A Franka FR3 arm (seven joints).
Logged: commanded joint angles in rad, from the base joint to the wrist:
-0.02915 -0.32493 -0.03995 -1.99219 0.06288 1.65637 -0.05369
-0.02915 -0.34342 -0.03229 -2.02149 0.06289 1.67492 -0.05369
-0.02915 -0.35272 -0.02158 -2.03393 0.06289 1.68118 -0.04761
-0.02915 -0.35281 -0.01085 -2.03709 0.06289 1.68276 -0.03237
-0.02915 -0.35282 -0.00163 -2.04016 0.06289 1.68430 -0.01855
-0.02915 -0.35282 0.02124 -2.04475 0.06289 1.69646 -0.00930
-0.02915 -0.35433 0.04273 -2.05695 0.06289 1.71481 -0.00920
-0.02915 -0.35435 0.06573 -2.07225 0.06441 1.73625 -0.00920
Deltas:
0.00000 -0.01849 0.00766 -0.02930 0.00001 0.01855 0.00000
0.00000 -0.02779 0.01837 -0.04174 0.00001 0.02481 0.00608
0.00000 -0.02788 0.02910 -0.04490 0.00001 0.02639 0.02132
0.00000 -0.02789 0.03832 -0.04797 0.00001 0.02793 0.03514
0.00000 -0.02789 0.06119 -0.05256 0.00001 0.04009 0.04439
0.00000 -0.02940 0.08268 -0.06476 0.00001 0.05844 0.04449
0.00000 -0.02942 0.10568 -0.08006 0.00153 0.07988 0.04449

